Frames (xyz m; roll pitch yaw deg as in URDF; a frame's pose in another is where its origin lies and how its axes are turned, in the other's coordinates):
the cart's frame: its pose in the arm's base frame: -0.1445 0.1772 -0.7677 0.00 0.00 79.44
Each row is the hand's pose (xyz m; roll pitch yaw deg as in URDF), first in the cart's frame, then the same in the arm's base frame.
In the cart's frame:
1: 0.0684 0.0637 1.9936 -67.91 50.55 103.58
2: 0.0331 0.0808 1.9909 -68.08 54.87 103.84
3: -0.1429 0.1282 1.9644 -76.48 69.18 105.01
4: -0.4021 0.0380 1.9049 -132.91 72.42 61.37
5: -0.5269 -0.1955 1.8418 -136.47 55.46 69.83
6: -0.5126 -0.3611 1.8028 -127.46 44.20 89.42
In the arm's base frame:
1: -0.1946 0.2561 1.2259 -67.91 50.55 -176.98
2: -0.2179 0.2245 1.2232 -68.08 54.87 -176.72
3: -0.2967 0.0602 1.1967 -76.48 69.18 -175.55
4: -0.2555 -0.2111 1.1372 -132.91 72.42 140.81
5: -0.0489 -0.3766 1.0741 -136.47 55.46 149.27
6: 0.1165 -0.3929 1.0351 -127.46 44.20 168.86

